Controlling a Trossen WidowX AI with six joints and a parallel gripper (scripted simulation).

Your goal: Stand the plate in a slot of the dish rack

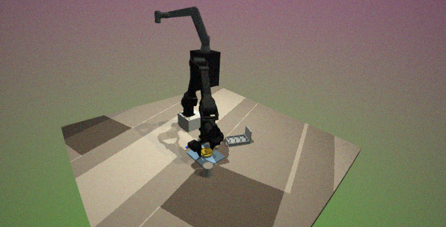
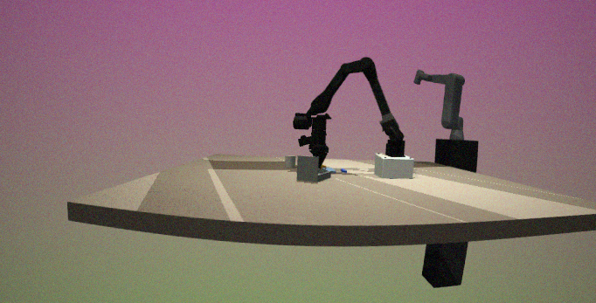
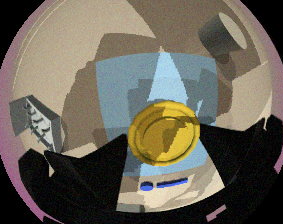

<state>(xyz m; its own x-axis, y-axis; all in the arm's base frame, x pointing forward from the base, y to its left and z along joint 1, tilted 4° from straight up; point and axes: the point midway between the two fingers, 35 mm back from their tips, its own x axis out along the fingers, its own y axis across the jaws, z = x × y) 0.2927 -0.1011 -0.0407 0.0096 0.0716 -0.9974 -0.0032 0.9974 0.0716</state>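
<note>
The blue mat lies right at my gripper tip. Also, from my gripper tip: pale cup (110 mm ahead, 80 mm to the right, 20 mm above); then blue utensil (110 mm behind, 10 mm to the left); then yellow plate (10 mm above).
</note>
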